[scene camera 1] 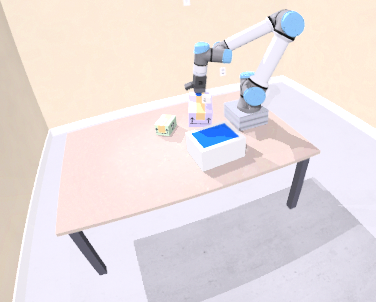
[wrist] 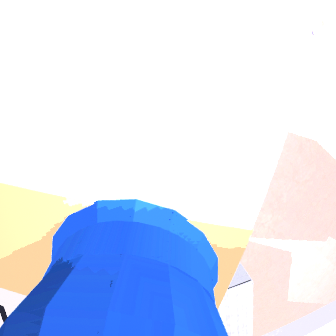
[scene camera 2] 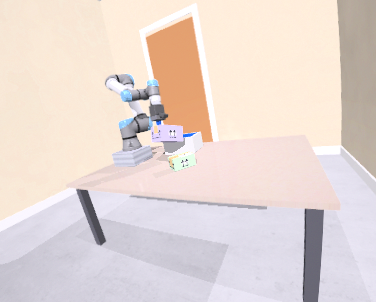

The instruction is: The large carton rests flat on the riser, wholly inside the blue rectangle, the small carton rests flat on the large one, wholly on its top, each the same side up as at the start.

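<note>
The large carton, lilac with a yellow-orange tape strip (scene camera 1: 193, 116) (scene camera 2: 172, 133), hangs upright in the air above the table, its arrows pointing up. My suction gripper (scene camera 1: 199, 94) (scene camera 2: 158, 123) (wrist: 135, 215) is on its top face and holds it. The small carton, pale green with an orange patch (scene camera 1: 171, 125) (scene camera 2: 185, 162), sits flat on the table, apart from the large one. The white riser (scene camera 1: 220, 155) (scene camera 2: 195, 144) stands on the table with the blue rectangle (scene camera 1: 216, 135) (scene camera 2: 189, 135) on its top. In the wrist view the carton's top is washed out white.
The arm's grey layered base block (scene camera 1: 246, 119) (scene camera 2: 132, 156) stands near the table's edge, beside the riser. The wooden table (scene camera 1: 120, 175) (scene camera 2: 250, 170) carries everything. A wall is behind the arm, and an orange door (scene camera 2: 175, 65) shows behind it in the second scene view.
</note>
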